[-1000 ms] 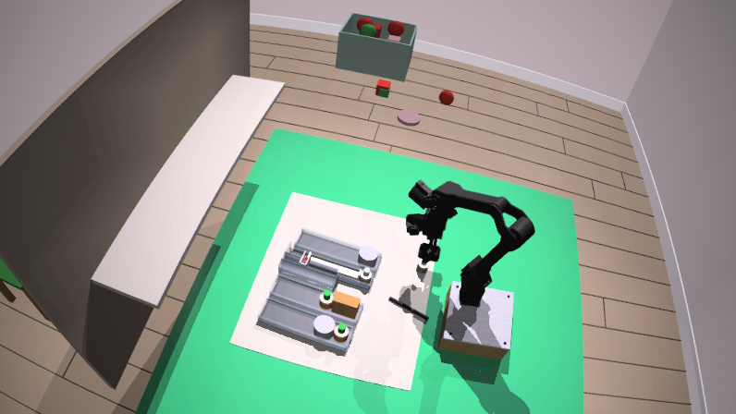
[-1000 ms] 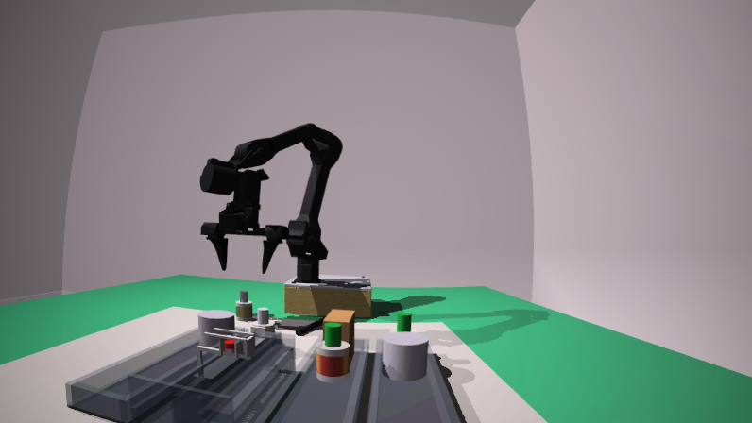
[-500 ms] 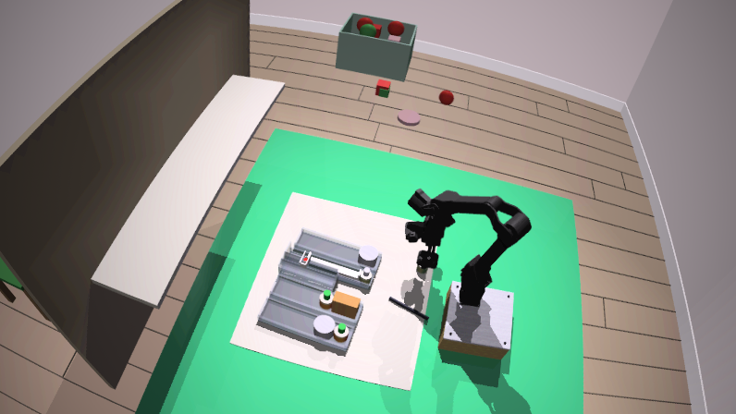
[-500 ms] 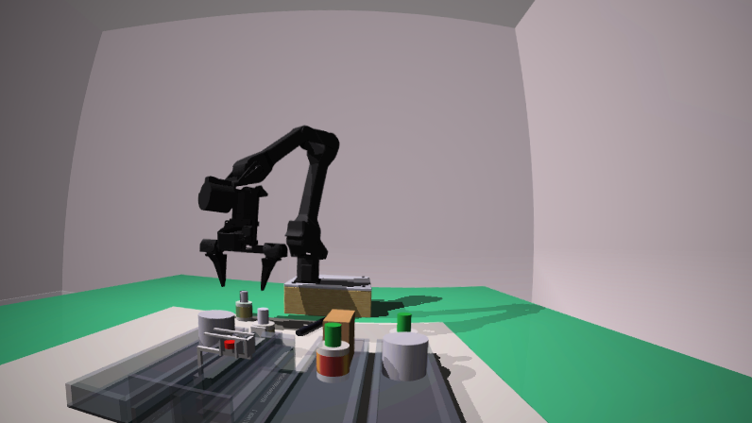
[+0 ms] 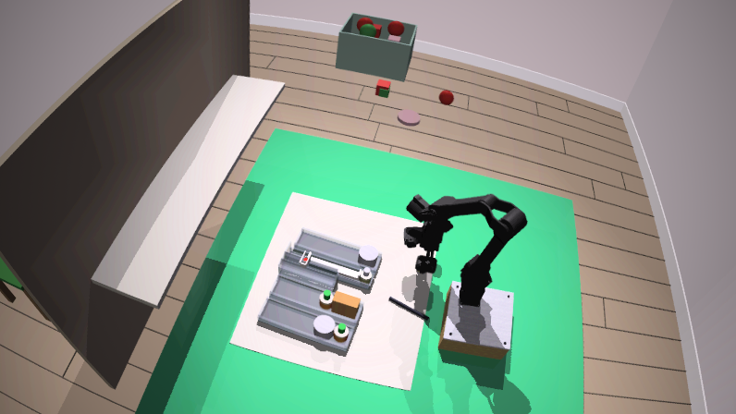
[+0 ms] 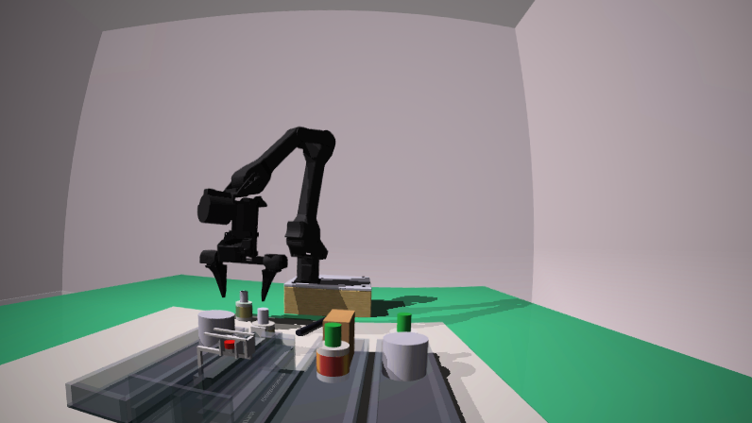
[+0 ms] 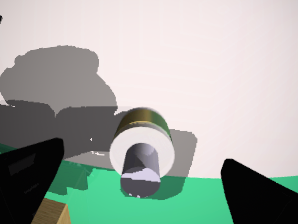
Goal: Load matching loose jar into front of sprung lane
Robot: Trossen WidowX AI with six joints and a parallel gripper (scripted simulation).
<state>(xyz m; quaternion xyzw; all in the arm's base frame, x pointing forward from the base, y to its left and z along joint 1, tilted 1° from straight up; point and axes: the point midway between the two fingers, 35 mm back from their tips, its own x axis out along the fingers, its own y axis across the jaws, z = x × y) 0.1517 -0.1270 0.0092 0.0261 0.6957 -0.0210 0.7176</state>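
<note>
Now: the brown box 220 mm ahead of my gripper tip, 210 mm to the left of it and 10 mm below it. From my gripper tip the other things lie so: red mark 360 mm ahead, 90 mm to the left, 30 mm above; then black stick 30 mm ahead, 160 mm to the left, 40 mm below.
</note>
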